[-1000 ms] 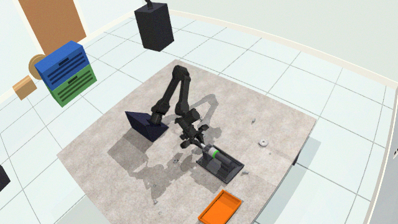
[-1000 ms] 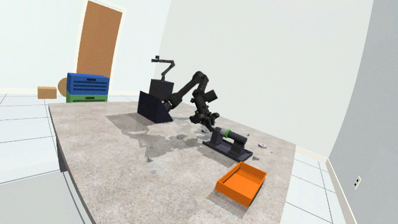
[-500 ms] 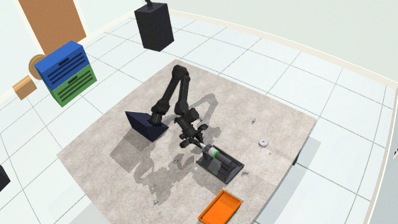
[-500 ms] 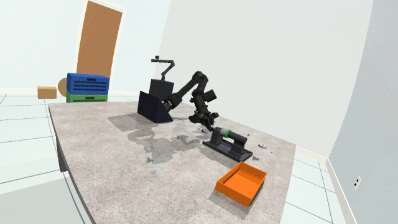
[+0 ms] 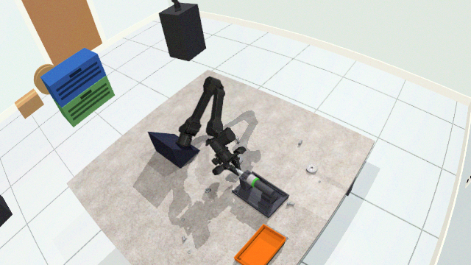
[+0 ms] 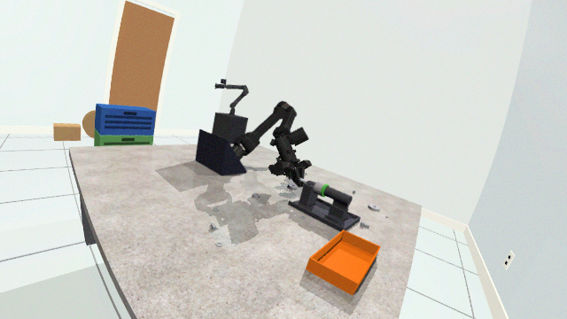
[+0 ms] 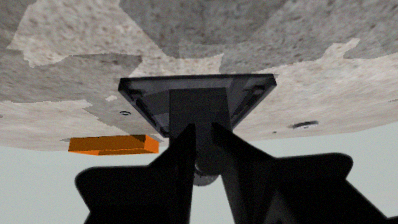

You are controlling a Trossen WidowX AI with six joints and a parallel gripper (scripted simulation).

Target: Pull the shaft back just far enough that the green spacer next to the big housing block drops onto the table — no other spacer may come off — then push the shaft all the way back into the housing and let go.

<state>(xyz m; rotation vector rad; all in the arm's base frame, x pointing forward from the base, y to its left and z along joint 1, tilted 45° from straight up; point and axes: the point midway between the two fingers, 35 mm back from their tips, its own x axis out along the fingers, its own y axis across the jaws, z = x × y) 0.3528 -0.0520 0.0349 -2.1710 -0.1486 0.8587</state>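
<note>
The shaft is 6 cm ahead of my gripper tip, 3 cm above it and 1 cm to the right of it. The rest, counted from my gripper tip: green spacer: 10 cm ahead, 2 cm to the right, 2 cm above; orange tray: 28 cm ahead, 27 cm to the right, 4 cm below.
</note>
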